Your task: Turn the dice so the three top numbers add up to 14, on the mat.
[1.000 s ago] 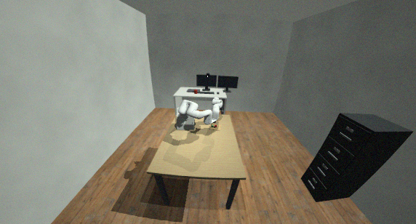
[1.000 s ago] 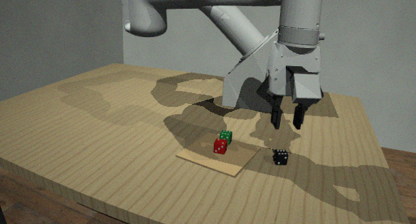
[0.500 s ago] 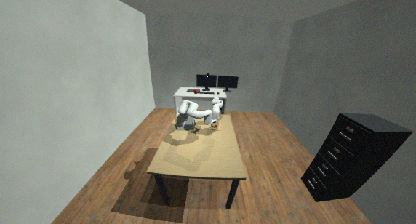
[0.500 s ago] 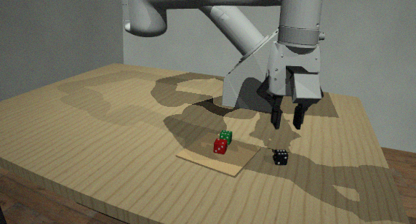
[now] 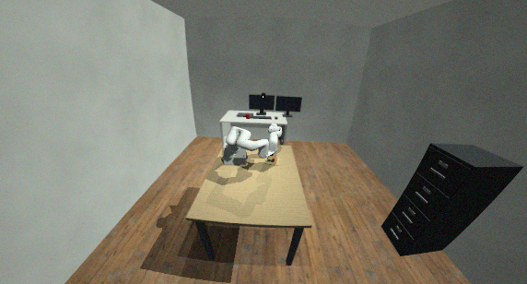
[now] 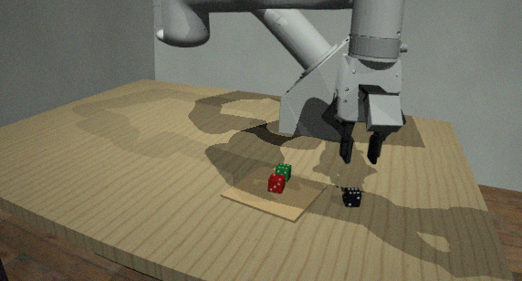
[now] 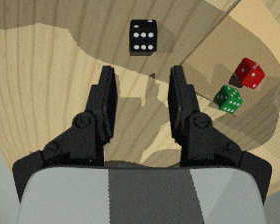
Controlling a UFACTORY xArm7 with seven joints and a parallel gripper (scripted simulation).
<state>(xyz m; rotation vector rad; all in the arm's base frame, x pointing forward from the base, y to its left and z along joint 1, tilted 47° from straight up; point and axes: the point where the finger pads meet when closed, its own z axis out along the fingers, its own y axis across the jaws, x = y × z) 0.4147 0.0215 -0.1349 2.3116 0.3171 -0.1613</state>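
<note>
Right now my hand is 9 cm above the black die. From my hand the other things lie so: red die: 13 cm to the right, 8 cm below; then green die: 13 cm to the right, 8 cm below, 5 cm behind; then tan mat: 13 cm to the right, 10 cm below.
</note>
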